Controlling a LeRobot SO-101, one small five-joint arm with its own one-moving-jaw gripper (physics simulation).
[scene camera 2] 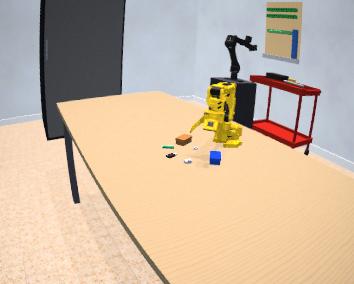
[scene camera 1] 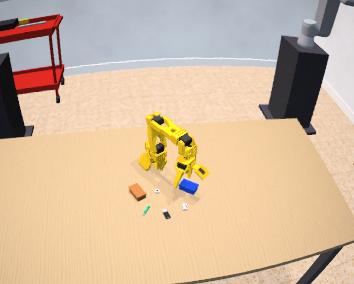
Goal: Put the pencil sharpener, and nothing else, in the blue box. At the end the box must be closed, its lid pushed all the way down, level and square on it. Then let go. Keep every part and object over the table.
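Places are measured from the arm's base along level axes (x right, y up, z back), in metres.
Pixels of known places: hand, tool point: [scene camera 2: 212, 140] [scene camera 1: 188, 177]; arm's base, link origin: [scene camera 2: 224, 144] [scene camera 1: 153, 166].
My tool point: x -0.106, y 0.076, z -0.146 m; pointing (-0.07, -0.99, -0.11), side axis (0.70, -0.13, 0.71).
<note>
Ahead of a thing's pixels: the offset from my tool point to its top centre.
The blue box @(dz +0.012, dx -0.008, dy -0.050 m) [scene camera 1: 189, 186] [scene camera 2: 215, 158] stands on the table, right of the arm in scene camera 1; it looks like a plain block, and I cannot tell how its lid sits. A small whitish object @(dz -0.077, dx +0.022, dy -0.064 m) [scene camera 1: 184, 207] [scene camera 2: 188, 161], which looks like the pencil sharpener, lies on the table a little in front of the box and apart from it. My gripper [scene camera 1: 183, 181] [scene camera 2: 198, 130] points down, partly open, with nothing between its jaws. In scene camera 1 its tips show beside the box's left end; in scene camera 2 one long jaw shows and the other is hard to make out.
An orange box @(dz +0.005, dx +0.182, dy -0.050 m) [scene camera 1: 137, 191] [scene camera 2: 183, 139] stands to the left. A small white piece @(dz +0.011, dx +0.108, dy -0.067 m) [scene camera 1: 157, 191] [scene camera 2: 195, 148] with a dark spot lies between the boxes. A green stick @(dz -0.077, dx +0.160, dy -0.065 m) [scene camera 1: 146, 210] [scene camera 2: 168, 147] and a black-and-white piece @(dz -0.098, dx +0.092, dy -0.068 m) [scene camera 1: 166, 214] [scene camera 2: 171, 155] lie nearer the front.
</note>
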